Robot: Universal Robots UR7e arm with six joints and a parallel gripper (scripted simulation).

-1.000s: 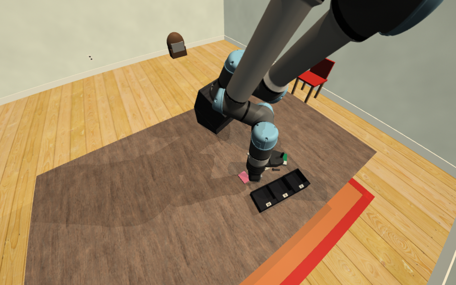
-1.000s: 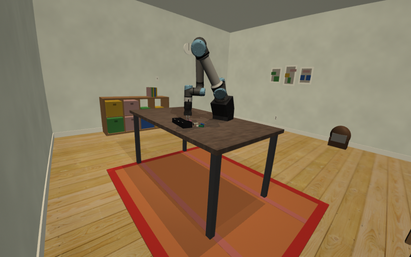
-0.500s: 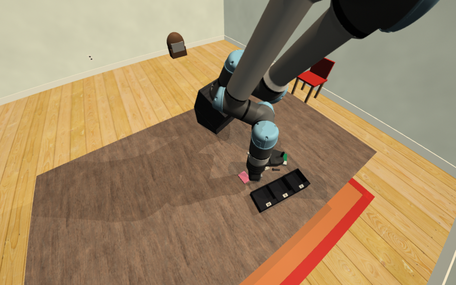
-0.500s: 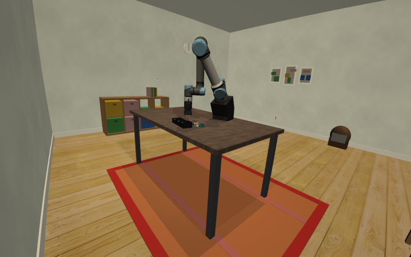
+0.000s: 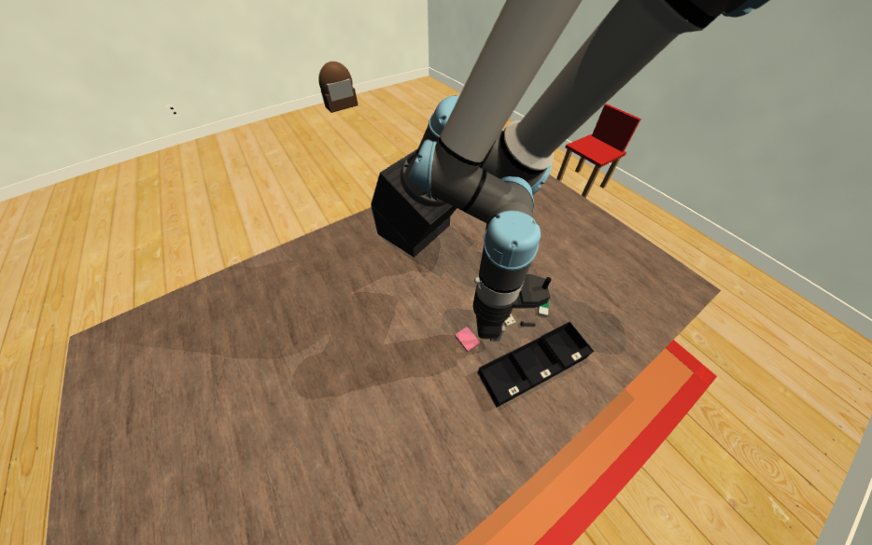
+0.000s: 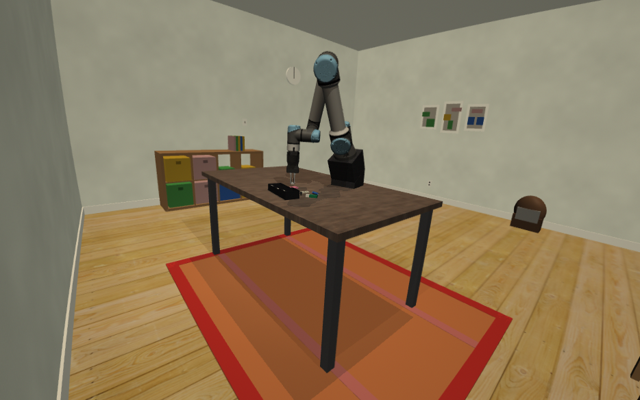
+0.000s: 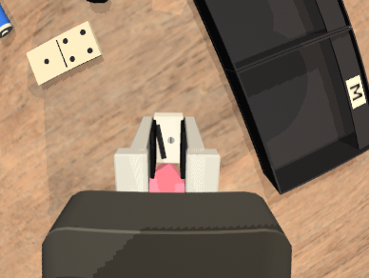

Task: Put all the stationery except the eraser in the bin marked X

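Now: the pink sticky-note pad 4 cm behind my hand, 4 cm to the right of it and 6 cm below it. Also, from my hand: domino: 2 cm behind, 8 cm to the left, 6 cm below; then pencil sharpener: 1 cm below; then black three-part bin: 10 cm ahead, 3 cm to the left, 4 cm below.
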